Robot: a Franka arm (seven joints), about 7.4 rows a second.
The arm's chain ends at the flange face. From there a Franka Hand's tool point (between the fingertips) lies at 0.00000 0.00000 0.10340 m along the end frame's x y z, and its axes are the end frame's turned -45 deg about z.
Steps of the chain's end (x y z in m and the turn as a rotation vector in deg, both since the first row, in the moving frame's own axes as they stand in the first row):
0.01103, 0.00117, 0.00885, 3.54, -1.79, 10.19
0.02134, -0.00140, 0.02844, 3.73, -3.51, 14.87
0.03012, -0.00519, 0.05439, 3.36, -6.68, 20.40
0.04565, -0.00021, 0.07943, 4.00, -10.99, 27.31
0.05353, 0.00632, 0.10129, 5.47, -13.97, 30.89
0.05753, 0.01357, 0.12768, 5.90, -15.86, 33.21
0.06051, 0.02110, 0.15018, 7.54, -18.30, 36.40
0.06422, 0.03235, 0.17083, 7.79, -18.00, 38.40
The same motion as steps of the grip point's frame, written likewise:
0.00979, 0.00206, 0.00860, 3.77, 1.24, 10.19
0.01755, 0.00501, 0.02803, 5.12, 0.16, 14.87
0.02309, 0.00438, 0.05352, 7.10, -2.35, 20.40
0.02836, 0.01177, 0.07732, 10.60, -4.94, 27.31
0.02966, 0.01613, 0.09785, 13.75, -6.01, 30.89
0.02702, 0.02087, 0.12333, 15.39, -7.04, 33.21
0.02533, 0.02336, 0.14427, 18.27, -7.61, 36.40
0.02122, 0.03423, 0.16505, 18.24, -7.22, 38.40

